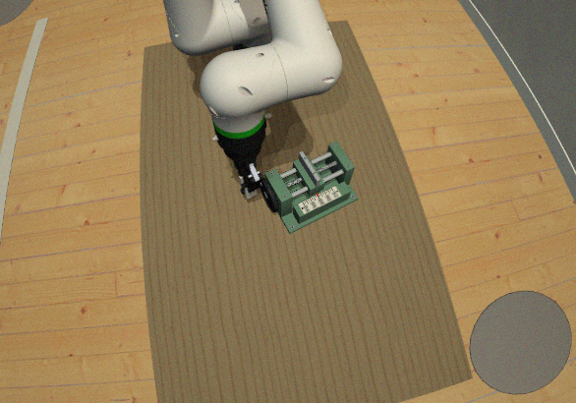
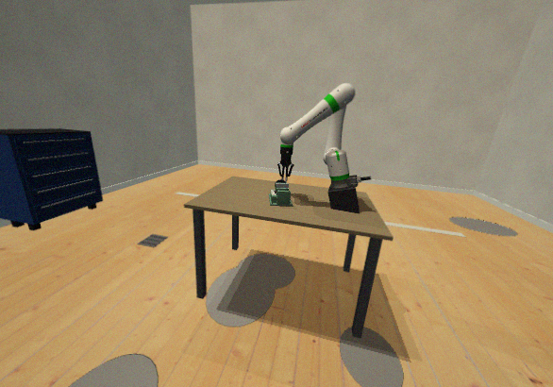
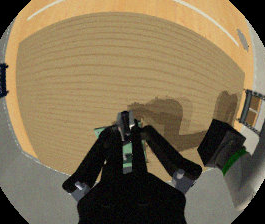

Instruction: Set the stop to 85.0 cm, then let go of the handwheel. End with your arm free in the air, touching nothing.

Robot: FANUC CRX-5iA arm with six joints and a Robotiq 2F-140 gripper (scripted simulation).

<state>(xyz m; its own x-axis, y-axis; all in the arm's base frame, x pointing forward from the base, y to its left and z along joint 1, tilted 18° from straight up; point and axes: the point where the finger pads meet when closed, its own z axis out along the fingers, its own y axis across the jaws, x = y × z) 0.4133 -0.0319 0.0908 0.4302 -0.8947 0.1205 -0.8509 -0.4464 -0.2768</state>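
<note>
The stop block is 150 mm to the left of my hand, 30 mm behind it and 10 mm below it.
</note>
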